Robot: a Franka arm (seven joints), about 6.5 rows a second.
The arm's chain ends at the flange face. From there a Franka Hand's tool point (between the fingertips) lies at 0.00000 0.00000 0.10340 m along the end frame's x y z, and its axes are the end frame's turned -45 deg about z.
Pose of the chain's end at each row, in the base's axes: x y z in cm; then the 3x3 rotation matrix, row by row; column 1 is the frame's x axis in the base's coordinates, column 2 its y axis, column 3 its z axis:
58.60 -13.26 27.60; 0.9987 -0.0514 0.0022; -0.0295 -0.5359 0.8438; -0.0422 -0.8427 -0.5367
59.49 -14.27 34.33; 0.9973 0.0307 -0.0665; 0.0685 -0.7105 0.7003; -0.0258 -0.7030 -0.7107
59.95 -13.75 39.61; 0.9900 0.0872 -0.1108; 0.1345 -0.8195 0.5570; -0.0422 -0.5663 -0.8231
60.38 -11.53 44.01; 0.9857 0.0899 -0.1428; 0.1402 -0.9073 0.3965; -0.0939 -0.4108 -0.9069
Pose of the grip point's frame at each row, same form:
58.62 -4.54 22.05; 0.7425 0.6698 0.0022; 0.3581 -0.3998 0.8438; 0.5660 -0.6257 -0.5367
58.80 -7.03 26.98; 0.6835 0.7269 -0.0665; 0.5508 -0.4540 0.7003; 0.4789 -0.5153 -0.7107
58.80 -7.99 31.10; 0.6384 0.7617 -0.1108; 0.6746 -0.4844 0.5570; 0.3706 -0.4303 -0.8231
58.90 -7.43 34.63; 0.6334 0.7606 -0.1428; 0.7407 -0.5424 0.3965; 0.2241 -0.3569 -0.9069

